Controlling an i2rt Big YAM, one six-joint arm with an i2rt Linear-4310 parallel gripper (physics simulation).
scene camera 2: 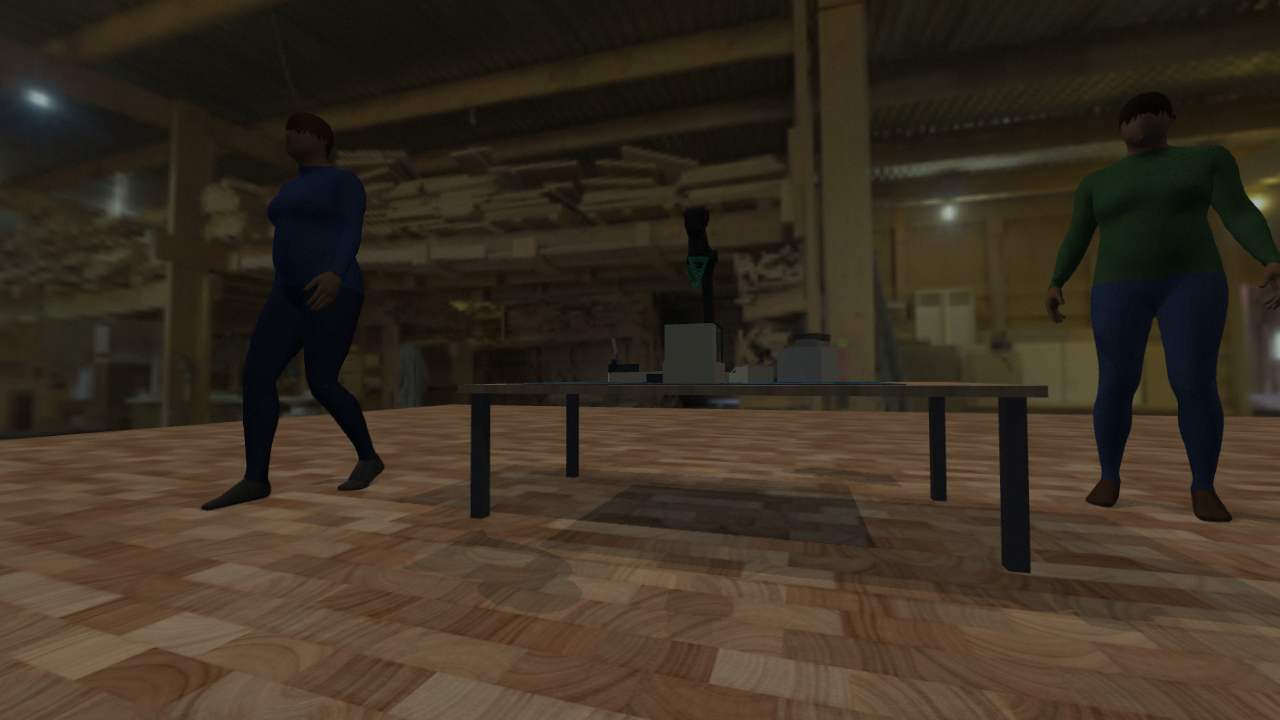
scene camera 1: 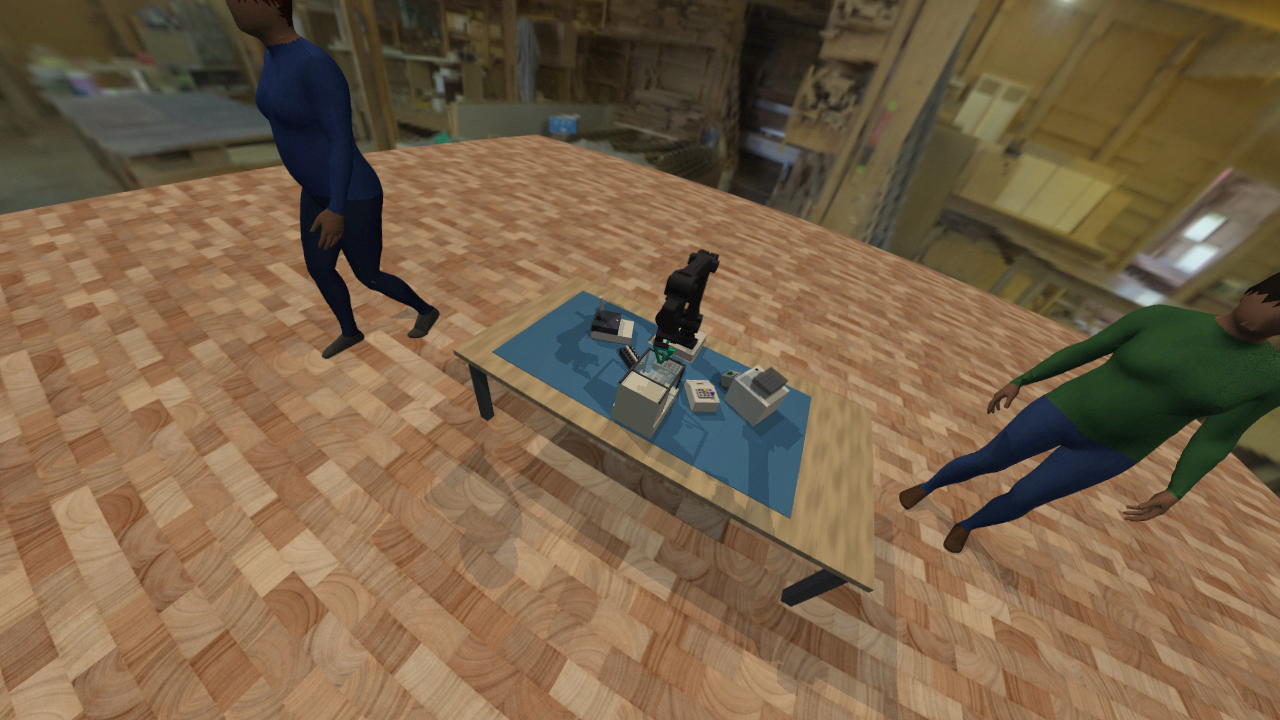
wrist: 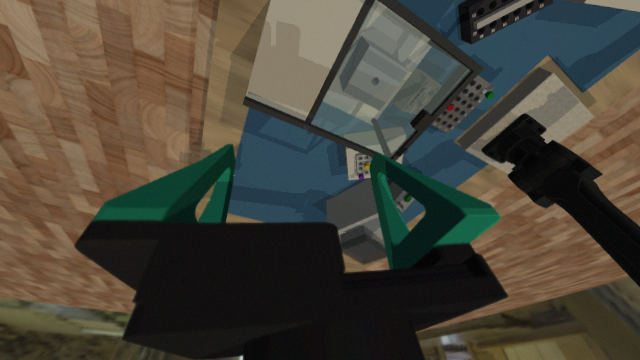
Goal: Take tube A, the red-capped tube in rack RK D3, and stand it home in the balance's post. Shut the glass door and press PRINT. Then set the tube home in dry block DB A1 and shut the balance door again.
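There's a balance [scene camera 1: 646, 392] and a grey block with rod [scene camera 1: 607, 325], and the spots on them are 0.56 m apart. The balance is 1.18 m from the lens. The grey block with rod is 1.64 m from the lens.
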